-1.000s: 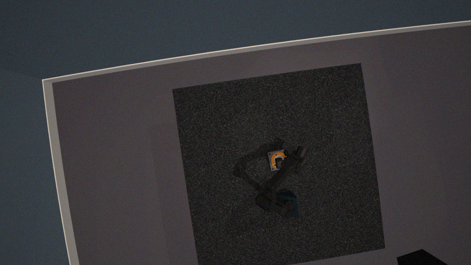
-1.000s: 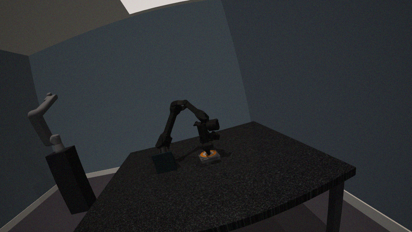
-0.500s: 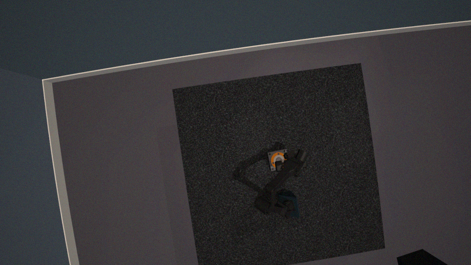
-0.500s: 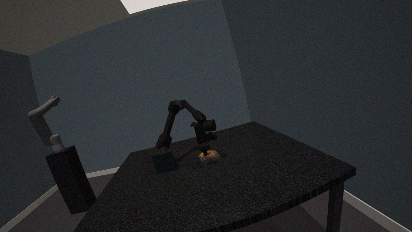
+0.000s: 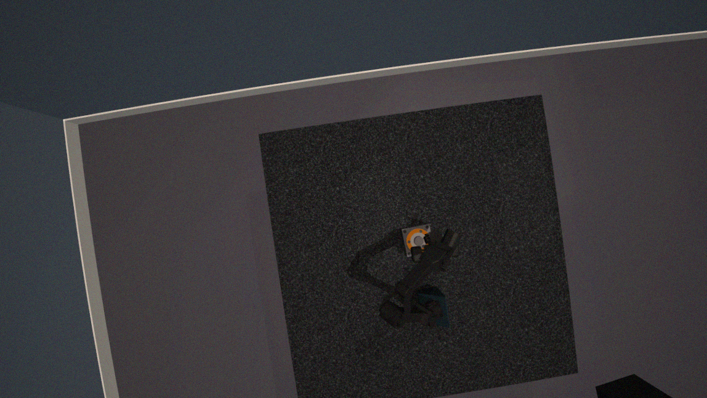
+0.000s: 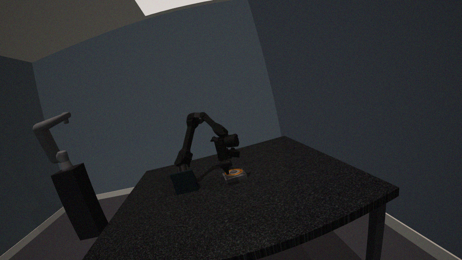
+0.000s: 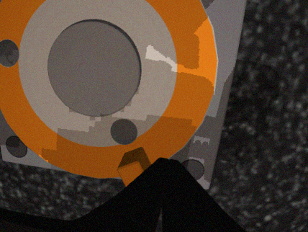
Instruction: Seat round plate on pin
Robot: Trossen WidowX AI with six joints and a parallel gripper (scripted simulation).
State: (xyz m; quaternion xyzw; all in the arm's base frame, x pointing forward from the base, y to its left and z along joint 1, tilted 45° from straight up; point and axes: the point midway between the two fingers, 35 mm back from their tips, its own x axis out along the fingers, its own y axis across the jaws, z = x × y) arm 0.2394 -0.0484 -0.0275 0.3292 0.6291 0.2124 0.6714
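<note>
Right now my gripper tip is 20 mm to the right of the round plate, 20 mm short of it and 10 mm above it. Round my gripper tip: square grey base 40 mm ahead, 30 mm to the left, 20 mm below.
</note>
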